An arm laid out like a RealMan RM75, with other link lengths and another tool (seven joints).
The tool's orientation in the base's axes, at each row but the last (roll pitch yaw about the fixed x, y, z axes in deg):
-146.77 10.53 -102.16
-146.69 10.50 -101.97
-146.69 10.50 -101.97
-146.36 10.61 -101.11
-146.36 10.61 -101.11
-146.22 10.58 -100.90
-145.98 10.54 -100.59
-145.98 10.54 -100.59
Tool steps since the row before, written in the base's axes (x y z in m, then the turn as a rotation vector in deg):
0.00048 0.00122 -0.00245 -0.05 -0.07 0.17
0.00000 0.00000 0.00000 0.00 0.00 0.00
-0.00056 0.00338 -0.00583 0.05 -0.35 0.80
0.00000 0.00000 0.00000 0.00 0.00 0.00
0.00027 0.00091 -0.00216 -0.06 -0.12 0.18
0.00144 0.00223 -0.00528 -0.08 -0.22 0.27
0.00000 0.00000 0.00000 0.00 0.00 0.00
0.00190 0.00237 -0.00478 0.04 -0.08 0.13
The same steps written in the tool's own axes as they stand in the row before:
-0.00082 0.00127 0.00233 0.05 -0.07 -0.17
0.00000 0.00000 0.00000 0.00 0.00 0.00
-0.00207 0.00451 0.00459 0.18 -0.57 -0.64
0.00000 0.00000 0.00000 0.00 0.00 0.00
-0.00053 0.00120 0.00196 0.09 -0.08 -0.19
-0.00145 0.00231 0.00524 0.18 -0.14 -0.28
0.00000 0.00000 0.00000 0.00 0.00 0.00
-0.00176 0.00172 0.00510 0.05 -0.12 -0.09

